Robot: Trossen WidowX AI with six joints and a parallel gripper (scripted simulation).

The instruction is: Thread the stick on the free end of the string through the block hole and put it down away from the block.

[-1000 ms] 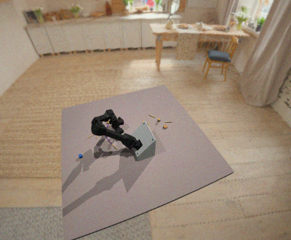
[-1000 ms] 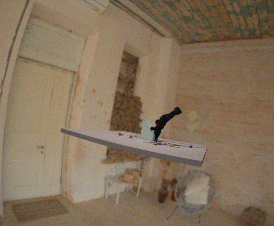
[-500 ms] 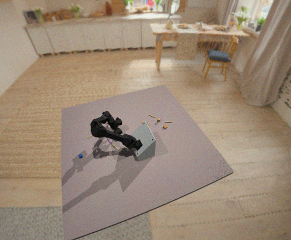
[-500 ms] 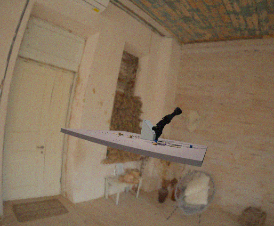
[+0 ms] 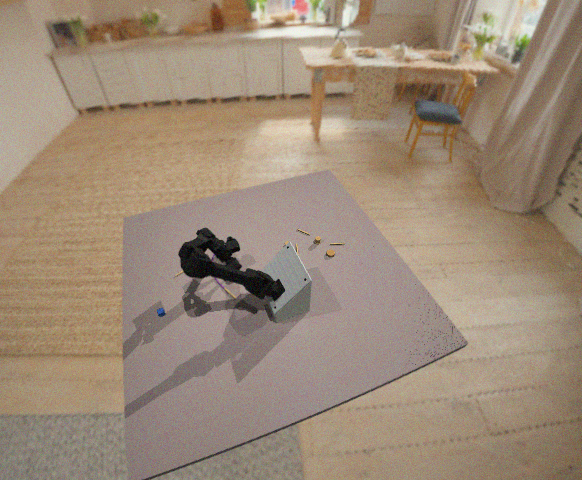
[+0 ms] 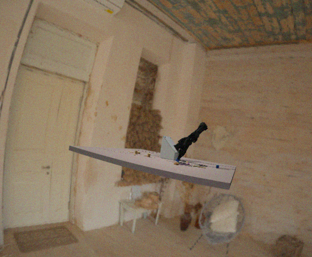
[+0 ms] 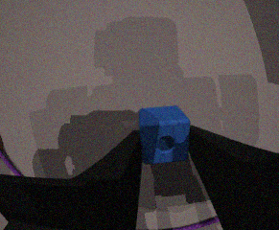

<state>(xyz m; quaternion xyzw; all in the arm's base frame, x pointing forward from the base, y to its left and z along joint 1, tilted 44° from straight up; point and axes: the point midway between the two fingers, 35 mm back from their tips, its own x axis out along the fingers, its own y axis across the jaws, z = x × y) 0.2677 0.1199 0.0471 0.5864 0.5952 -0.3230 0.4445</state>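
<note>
The thin wooden stick lies 11 cm behind my gripper tip, 7 cm to the left of it and 2 cm below it. From my gripper tip the other things lie so: round wooden button: 18 cm ahead, 4 cm to the left, 2 cm below; then blue cube: right at my gripper tip.
</note>
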